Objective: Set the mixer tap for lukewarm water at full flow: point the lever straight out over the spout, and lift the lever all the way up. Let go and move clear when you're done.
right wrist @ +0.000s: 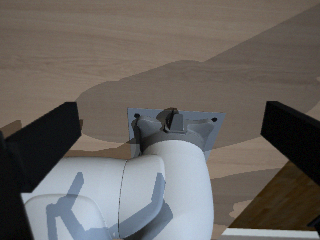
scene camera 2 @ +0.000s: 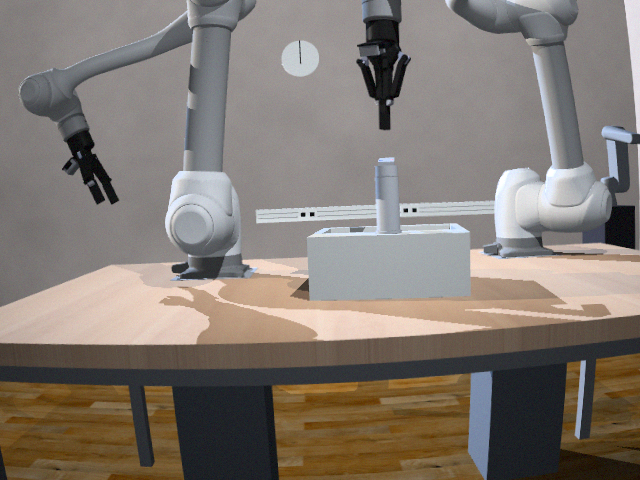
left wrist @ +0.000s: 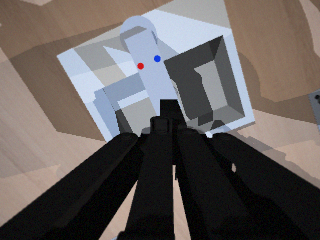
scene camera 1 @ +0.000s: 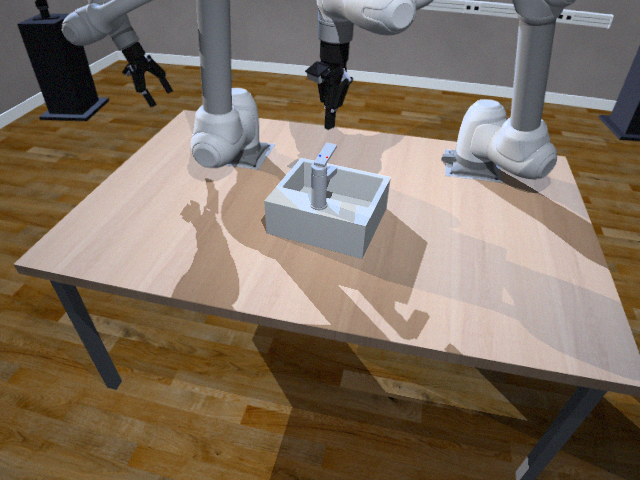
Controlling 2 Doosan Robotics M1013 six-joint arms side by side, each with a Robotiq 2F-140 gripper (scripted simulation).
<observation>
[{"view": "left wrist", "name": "my left gripper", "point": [168,113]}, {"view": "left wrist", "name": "flat lever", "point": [144,51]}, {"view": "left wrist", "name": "grey sink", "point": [207,77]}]
</observation>
